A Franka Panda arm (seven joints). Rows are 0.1 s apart.
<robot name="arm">
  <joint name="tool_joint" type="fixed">
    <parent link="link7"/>
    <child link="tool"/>
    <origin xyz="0 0 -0.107" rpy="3.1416 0 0"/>
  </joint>
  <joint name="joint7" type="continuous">
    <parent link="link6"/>
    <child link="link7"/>
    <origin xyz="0.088 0 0"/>
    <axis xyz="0 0 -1"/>
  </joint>
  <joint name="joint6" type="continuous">
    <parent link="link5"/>
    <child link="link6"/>
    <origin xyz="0 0 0"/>
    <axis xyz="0 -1 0"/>
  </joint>
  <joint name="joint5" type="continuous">
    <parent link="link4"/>
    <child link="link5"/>
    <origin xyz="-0.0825 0 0.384"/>
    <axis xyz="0 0 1"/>
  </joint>
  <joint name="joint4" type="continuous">
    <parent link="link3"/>
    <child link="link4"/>
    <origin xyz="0.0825 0 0"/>
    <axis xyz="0 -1 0"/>
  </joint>
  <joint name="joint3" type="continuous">
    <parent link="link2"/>
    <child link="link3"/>
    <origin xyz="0 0 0.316"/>
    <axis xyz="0 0 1"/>
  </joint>
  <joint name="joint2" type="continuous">
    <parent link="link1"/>
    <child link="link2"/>
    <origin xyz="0 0 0"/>
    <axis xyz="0 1 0"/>
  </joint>
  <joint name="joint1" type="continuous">
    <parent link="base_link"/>
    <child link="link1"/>
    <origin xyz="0 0 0.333"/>
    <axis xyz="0 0 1"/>
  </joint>
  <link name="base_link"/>
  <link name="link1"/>
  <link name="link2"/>
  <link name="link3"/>
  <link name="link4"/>
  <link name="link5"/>
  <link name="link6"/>
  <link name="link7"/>
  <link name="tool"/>
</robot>
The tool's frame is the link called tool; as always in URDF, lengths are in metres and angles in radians. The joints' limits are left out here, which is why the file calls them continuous.
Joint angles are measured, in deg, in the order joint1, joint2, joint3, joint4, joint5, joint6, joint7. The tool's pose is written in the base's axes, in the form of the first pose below.
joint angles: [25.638, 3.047, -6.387, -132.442, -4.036, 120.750, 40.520]
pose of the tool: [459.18 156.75 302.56 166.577 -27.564 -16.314]
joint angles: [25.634, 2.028, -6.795, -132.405, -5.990, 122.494, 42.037]
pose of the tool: [464.95 153.85 313.38 166.882 -28.632 -11.538]
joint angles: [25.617, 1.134, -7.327, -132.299, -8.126, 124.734, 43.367]
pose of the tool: [472.03 150.38 324.50 167.333 -29.420 -6.162]
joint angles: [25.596, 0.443, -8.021, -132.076, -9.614, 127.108, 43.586]
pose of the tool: [479.76 146.32 335.20 168.286 -29.435 -1.279]
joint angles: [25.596, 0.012, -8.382, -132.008, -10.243, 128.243, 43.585]
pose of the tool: [483.12 144.18 341.01 168.798 -29.392 1.071]
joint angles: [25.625, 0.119, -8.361, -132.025, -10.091, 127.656, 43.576]
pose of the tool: [481.86 144.08 339.15 168.493 -29.445 0.104]
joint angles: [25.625, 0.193, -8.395, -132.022, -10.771, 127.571, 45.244]
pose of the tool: [481.97 143.38 338.46 167.633 -31.204 0.511]
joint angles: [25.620, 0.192, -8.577, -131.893, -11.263, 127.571, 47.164]
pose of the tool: [483.22 141.77 339.45 166.873 -33.782 1.194]
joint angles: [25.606, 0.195, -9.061, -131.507, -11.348, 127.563, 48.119]
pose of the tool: [486.42 138.11 342.26 166.557 -35.886 1.797]
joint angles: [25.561, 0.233, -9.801, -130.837, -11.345, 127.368, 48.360]
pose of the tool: [491.36 132.22 346.62 166.373 -37.509 2.327]
